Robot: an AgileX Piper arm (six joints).
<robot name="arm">
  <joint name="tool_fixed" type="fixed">
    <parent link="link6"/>
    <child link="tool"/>
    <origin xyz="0 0 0" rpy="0 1.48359 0"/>
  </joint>
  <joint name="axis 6" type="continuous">
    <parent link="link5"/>
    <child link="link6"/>
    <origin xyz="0.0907 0 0.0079" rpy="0 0 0"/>
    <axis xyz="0.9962 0 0.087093"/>
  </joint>
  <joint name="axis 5" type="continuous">
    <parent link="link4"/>
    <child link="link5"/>
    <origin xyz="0 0 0" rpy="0 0 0"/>
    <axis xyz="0 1 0"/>
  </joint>
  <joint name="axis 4" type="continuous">
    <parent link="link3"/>
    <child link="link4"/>
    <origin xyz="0.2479 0 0.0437" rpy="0 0 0"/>
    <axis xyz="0.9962 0 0.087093"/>
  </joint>
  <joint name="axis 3" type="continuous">
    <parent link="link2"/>
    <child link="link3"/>
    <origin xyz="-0.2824 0 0.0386" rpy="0 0 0"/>
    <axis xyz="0 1 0"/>
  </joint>
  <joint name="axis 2" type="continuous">
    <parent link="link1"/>
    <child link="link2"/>
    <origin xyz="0 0 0" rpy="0 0 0"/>
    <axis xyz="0 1 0"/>
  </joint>
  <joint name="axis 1" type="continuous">
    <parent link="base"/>
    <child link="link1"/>
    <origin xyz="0 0 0.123" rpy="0 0 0"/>
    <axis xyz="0 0 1"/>
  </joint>
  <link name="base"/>
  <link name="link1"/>
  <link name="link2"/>
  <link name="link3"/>
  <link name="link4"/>
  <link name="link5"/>
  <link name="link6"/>
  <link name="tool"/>
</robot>
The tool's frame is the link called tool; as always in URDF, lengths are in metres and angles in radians. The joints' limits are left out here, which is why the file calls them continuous.
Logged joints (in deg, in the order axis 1, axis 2, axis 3, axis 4, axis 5, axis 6), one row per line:
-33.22 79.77 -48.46 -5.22 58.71 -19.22
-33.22 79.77 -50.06 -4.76 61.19 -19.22
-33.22 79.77 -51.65 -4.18 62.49 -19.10
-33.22 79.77 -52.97 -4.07 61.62 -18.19
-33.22 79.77 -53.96 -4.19 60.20 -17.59
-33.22 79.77 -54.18 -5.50 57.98 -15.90
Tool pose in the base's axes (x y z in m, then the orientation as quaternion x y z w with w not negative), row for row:
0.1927 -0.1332 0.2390 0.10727 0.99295 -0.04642 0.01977
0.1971 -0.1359 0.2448 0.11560 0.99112 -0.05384 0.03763
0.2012 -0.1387 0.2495 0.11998 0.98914 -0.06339 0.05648
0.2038 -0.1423 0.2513 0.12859 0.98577 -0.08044 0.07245
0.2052 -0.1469 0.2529 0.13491 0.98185 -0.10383 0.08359
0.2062 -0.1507 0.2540 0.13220 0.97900 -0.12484 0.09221
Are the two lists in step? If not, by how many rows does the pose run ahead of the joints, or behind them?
The pose runs 2 rows ahead of the joints: the pose in row i belongs to the joints in row i + 2.
